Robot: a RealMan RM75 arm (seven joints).
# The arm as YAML. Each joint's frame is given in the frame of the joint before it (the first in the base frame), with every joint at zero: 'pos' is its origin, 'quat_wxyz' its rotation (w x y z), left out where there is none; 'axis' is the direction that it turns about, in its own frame. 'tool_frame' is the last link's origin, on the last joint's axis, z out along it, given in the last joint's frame.
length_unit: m
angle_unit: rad
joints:
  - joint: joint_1
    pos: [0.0, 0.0, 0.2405]
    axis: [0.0, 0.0, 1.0]
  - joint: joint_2
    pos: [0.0, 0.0, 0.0]
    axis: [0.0, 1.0, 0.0]
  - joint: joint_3
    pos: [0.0, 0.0, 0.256]
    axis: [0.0, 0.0, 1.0]
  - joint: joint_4
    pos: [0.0, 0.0, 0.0]
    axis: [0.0, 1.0, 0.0]
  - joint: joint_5
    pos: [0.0, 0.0, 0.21]
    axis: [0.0, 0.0, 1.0]
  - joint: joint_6
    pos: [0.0, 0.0, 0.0]
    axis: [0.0, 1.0, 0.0]
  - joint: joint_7
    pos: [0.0, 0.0, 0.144]
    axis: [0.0, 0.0, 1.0]
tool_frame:
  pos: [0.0, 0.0, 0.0]
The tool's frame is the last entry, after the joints.
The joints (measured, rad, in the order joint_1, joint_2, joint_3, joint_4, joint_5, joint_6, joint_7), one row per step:
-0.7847, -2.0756, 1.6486, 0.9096, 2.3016, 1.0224, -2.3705
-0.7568, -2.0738, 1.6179, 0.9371, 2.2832, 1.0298, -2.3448
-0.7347, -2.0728, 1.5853, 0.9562, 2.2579, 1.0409, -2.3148
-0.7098, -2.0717, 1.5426, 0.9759, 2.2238, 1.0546, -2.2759
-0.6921, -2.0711, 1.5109, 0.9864, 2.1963, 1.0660, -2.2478
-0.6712, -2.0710, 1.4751, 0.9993, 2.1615, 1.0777, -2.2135
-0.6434, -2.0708, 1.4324, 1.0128, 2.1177, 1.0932, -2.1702
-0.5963, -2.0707, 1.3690, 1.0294, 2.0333, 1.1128, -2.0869
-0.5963, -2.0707, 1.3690, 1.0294, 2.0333, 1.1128, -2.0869
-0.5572, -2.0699, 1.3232, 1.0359, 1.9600, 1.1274, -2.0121
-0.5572, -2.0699, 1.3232, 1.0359, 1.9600, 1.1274, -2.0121
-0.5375, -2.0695, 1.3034, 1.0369, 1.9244, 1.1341, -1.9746
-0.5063, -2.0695, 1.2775, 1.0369, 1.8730, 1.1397, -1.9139
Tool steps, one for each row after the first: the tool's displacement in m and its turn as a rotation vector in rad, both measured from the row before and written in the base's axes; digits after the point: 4 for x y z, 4 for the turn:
-0.0015, 0.0000, 0.0064, 0.0126, -0.0357, 0.0032
-0.0010, -0.0001, 0.0059, 0.0072, -0.0376, 0.0037
-0.0013, 0.0003, 0.0078, 0.0111, -0.0480, 0.0037
-0.0017, -0.0001, 0.0056, 0.0073, -0.0362, 0.0057
-0.0015, -0.0002, 0.0067, 0.0110, -0.0443, 0.0030
-0.0034, -0.0009, 0.0083, 0.0142, -0.0528, 0.0042
-0.0061, -0.0023, 0.0134, 0.0310, -0.0889, -0.0051
0.0000, 0.0000, 0.0000, 0.0000, 0.0000, 0.0000
-0.0066, -0.0028, 0.0106, 0.0304, -0.0675, -0.0097
0.0000, 0.0000, 0.0000, 0.0000, 0.0000, 0.0000
-0.0040, -0.0018, 0.0048, 0.0160, -0.0301, -0.0052
-0.0070, -0.0031, 0.0067, 0.0292, -0.0384, -0.0104

